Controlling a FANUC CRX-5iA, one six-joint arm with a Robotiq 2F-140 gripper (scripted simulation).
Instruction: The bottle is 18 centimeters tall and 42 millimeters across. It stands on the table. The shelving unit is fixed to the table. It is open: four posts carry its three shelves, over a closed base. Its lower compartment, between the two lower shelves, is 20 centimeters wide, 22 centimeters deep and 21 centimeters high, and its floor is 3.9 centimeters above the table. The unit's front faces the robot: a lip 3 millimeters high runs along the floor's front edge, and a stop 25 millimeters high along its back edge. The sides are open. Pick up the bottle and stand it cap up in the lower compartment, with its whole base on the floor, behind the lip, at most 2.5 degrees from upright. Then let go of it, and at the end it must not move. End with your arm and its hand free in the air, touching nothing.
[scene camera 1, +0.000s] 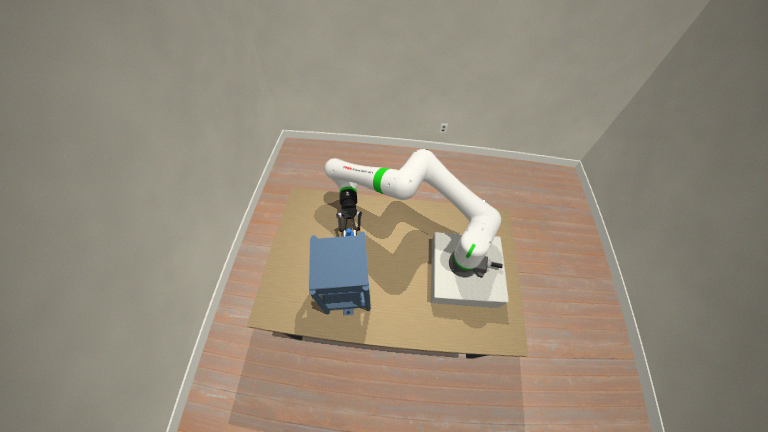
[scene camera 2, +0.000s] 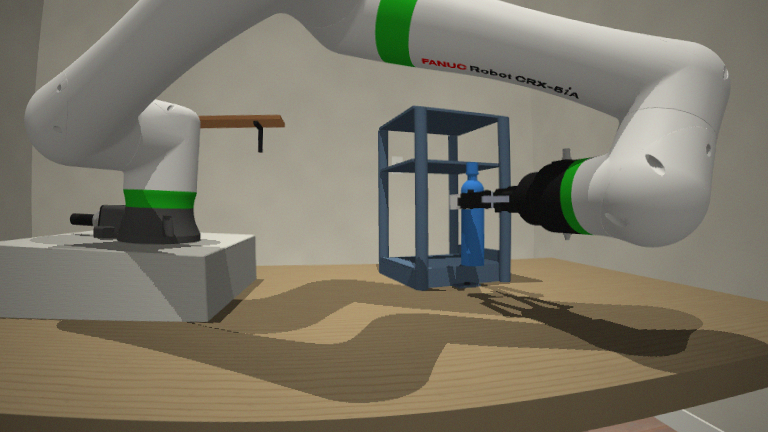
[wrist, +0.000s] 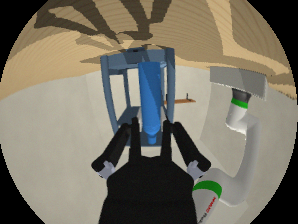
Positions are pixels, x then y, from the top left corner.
Scene:
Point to the gripper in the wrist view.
151, 111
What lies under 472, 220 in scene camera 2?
A blue bottle.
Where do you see the gripper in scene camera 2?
At 463, 202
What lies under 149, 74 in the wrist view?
A blue bottle.

